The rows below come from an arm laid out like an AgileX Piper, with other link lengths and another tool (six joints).
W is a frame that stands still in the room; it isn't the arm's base.
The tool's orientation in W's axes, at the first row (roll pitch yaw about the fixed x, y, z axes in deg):
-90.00, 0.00, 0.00
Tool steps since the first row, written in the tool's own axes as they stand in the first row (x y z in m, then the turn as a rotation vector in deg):
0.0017, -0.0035, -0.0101, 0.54, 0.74, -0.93
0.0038, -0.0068, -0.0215, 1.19, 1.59, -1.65
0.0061, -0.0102, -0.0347, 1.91, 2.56, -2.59
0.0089, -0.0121, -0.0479, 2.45, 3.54, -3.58
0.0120, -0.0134, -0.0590, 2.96, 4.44, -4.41
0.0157, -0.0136, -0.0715, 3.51, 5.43, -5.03
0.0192, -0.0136, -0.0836, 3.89, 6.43, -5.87
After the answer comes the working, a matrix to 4 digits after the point.
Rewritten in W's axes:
0.0017, -0.0101, 0.0035, 0.54, -0.93, -0.74
0.0038, -0.0215, 0.0068, 1.19, -1.65, -1.59
0.0061, -0.0347, 0.0102, 1.91, -2.59, -2.56
0.0089, -0.0479, 0.0121, 2.45, -3.58, -3.54
0.0120, -0.0590, 0.0134, 2.96, -4.41, -4.44
0.0157, -0.0715, 0.0136, 3.51, -5.03, -5.43
0.0192, -0.0836, 0.0136, 3.89, -5.87, -6.43

The tool's axes in the first row as the columns of a matrix, in W's axes (rounded; the answer above uses it unrounded):
1.0000, 0.0000, 0.0000
0.0000, 0.0000, 1.0000
0.0000, -1.0000, 0.0000

